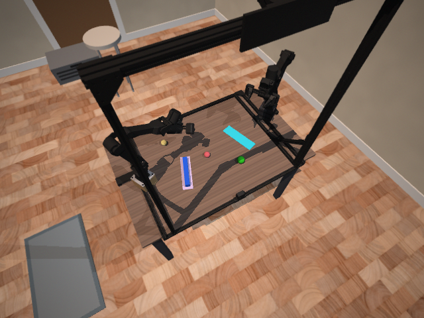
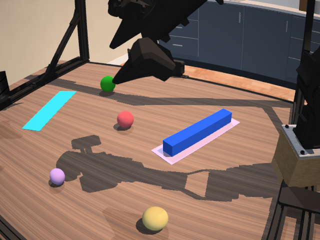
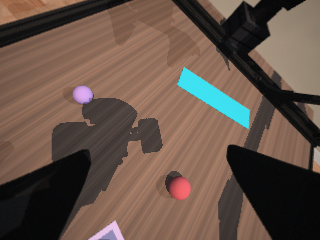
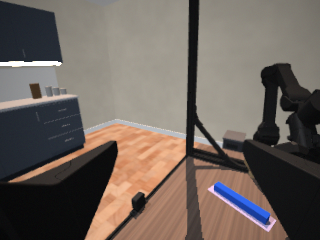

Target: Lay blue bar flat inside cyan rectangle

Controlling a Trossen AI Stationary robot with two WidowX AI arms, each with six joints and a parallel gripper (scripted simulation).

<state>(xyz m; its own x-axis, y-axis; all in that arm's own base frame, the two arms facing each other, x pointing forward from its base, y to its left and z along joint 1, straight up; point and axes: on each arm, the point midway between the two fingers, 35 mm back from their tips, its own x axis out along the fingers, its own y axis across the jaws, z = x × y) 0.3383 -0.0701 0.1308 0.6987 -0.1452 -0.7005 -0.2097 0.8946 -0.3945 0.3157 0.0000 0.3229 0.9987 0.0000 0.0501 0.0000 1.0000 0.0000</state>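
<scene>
The blue bar lies 210 mm below my left hand, 140 mm behind it and 100 mm to the left of it. The rest, counted from my left hand: red ball 210 mm below, 110 mm behind, 80 mm to the right; then yellow ball 210 mm below, 140 mm ahead, 110 mm to the left; then purple ball 210 mm below, 130 mm ahead, 100 mm to the right.
My right gripper is now 450 mm to the right of the blue bar, 410 mm above it and 60 mm short of it. Also, from my right hand: cyan rectangle (420 mm below, 90 mm ahead); then green ball (400 mm below, 120 mm to the left, 70 mm behind); then red ball (400 mm below, 270 mm to the left, 90 mm ahead).
</scene>
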